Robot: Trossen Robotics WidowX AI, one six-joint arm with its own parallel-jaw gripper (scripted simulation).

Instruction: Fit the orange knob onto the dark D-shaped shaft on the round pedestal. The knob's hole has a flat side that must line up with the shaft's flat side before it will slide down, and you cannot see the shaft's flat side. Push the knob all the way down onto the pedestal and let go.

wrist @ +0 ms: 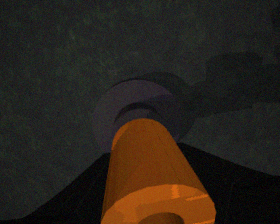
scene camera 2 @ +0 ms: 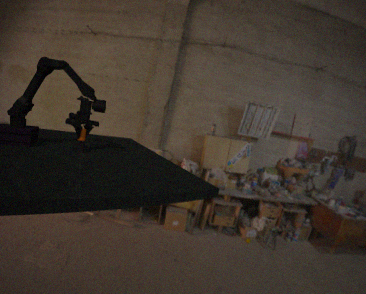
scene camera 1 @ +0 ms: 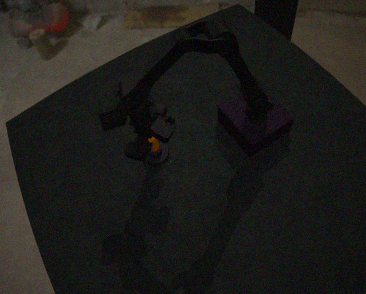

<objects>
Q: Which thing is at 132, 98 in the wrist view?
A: A pedestal.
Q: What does my gripper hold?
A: An orange knob.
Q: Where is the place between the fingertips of my gripper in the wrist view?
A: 144, 154
</objects>
